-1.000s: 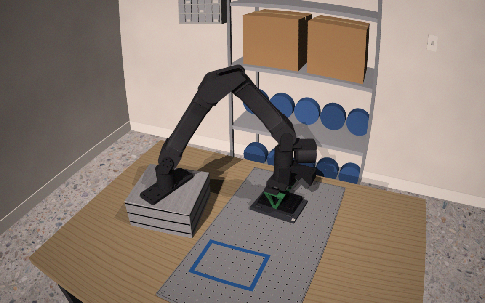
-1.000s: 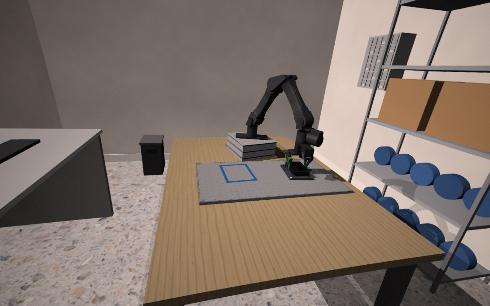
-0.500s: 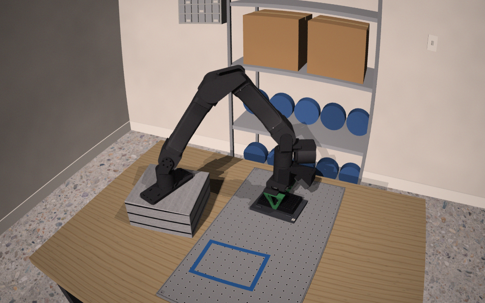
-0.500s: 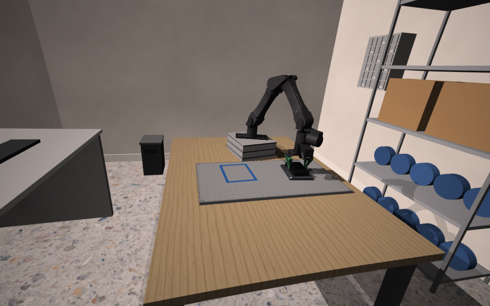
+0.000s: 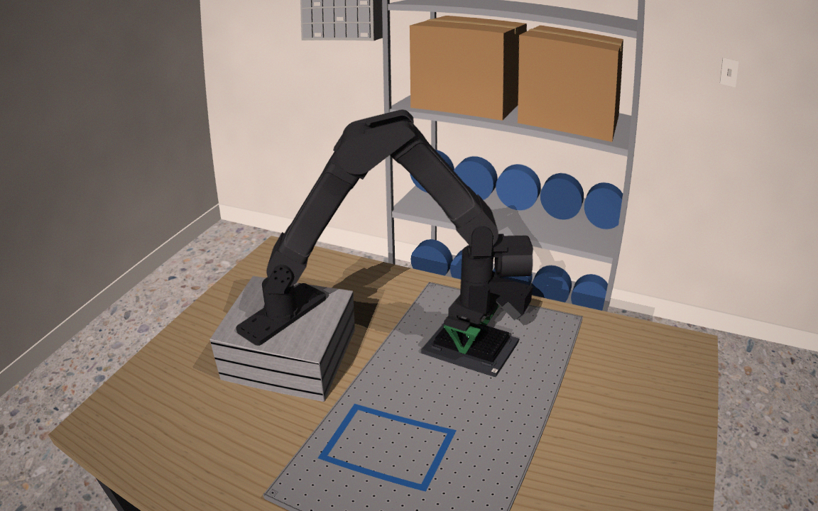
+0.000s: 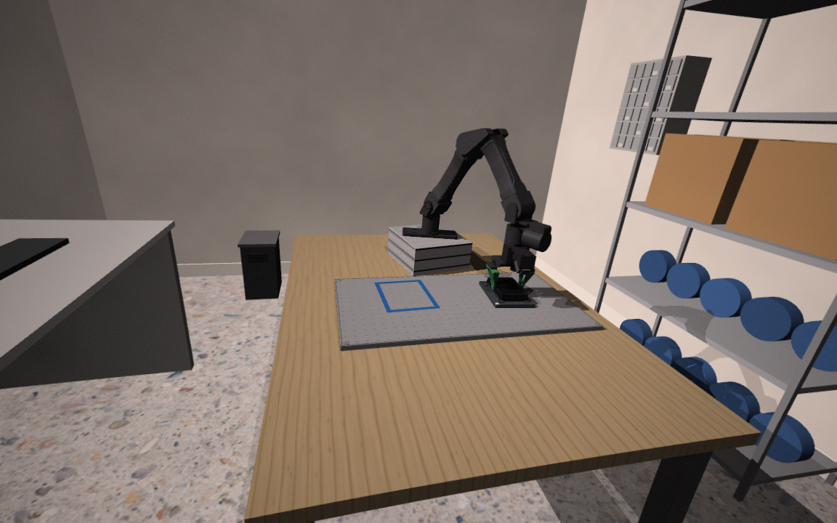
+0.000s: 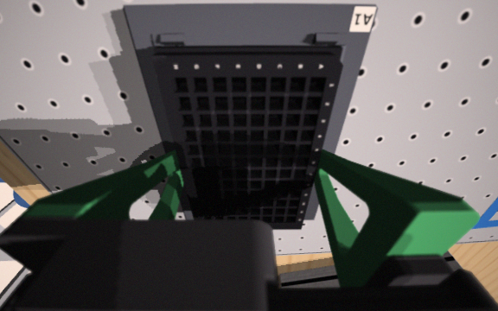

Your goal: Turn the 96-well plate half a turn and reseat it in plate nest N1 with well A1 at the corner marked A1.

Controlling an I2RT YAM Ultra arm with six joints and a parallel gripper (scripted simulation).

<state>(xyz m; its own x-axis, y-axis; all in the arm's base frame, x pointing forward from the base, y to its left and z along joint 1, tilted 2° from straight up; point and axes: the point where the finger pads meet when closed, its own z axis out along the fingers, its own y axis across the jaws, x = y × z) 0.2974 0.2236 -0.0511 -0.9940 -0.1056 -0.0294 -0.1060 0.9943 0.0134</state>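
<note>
The black 96-well plate lies right at my hand. From my hand the other things lie so: white A1 label (80 mm ahead, 50 mm to the right, 20 mm below); dark plate nest N1 (20 mm below).
</note>
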